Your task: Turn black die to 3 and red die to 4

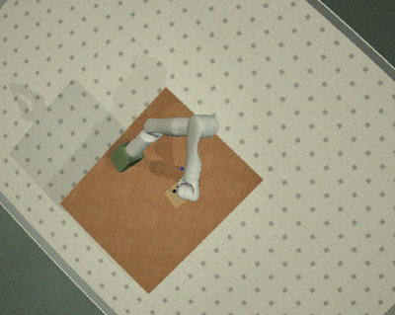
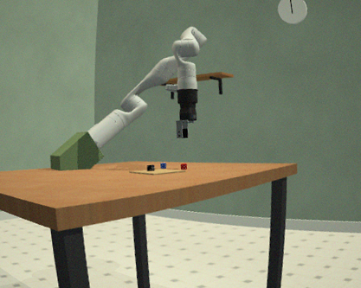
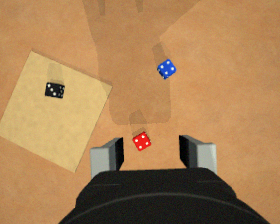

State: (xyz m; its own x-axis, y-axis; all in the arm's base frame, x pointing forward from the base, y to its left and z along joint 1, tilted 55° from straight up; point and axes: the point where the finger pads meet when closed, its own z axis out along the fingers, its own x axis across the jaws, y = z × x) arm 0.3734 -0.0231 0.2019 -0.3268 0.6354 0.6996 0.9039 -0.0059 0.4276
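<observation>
The red die is 12 cm below my hand, 1 cm to the right of it and 1 cm ahead of it. Round my hand: tan mat: 15 cm to the right, 13 cm below, 1 cm ahead; blue die: 12 cm below, 10 cm behind, 1 cm to the right; black die: 15 cm to the right, 12 cm below, 2 cm behind.
</observation>
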